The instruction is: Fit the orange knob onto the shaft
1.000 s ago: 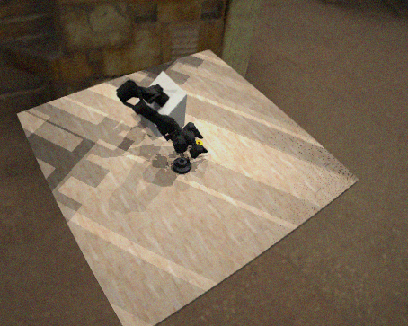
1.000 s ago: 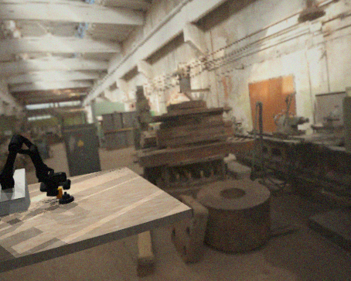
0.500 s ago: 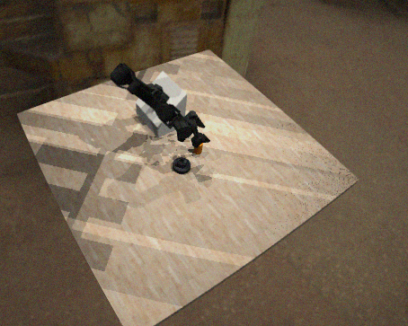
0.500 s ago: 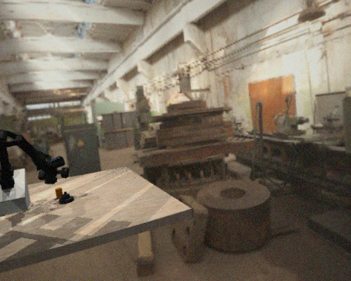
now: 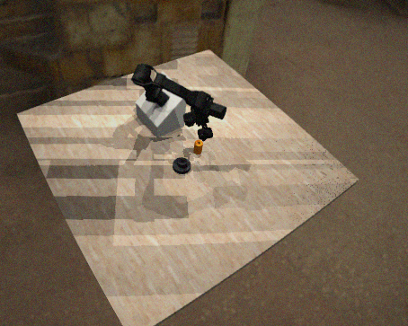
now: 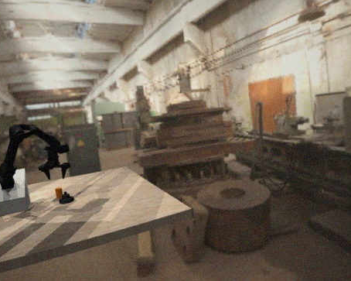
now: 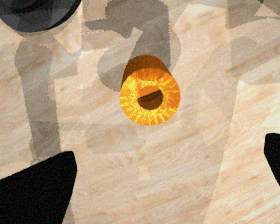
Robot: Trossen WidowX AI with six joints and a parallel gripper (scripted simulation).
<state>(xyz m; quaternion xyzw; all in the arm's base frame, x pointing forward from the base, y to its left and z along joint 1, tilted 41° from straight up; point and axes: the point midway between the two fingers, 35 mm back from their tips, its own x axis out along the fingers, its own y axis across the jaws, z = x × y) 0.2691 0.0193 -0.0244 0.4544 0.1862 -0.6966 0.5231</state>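
Now: the orange knob 1 cm to the right of my gripper tip and 9 cm below it. The rest, counted from my gripper tip: round pedestal (4 cm ahead, 13 cm to the right, 9 cm below).
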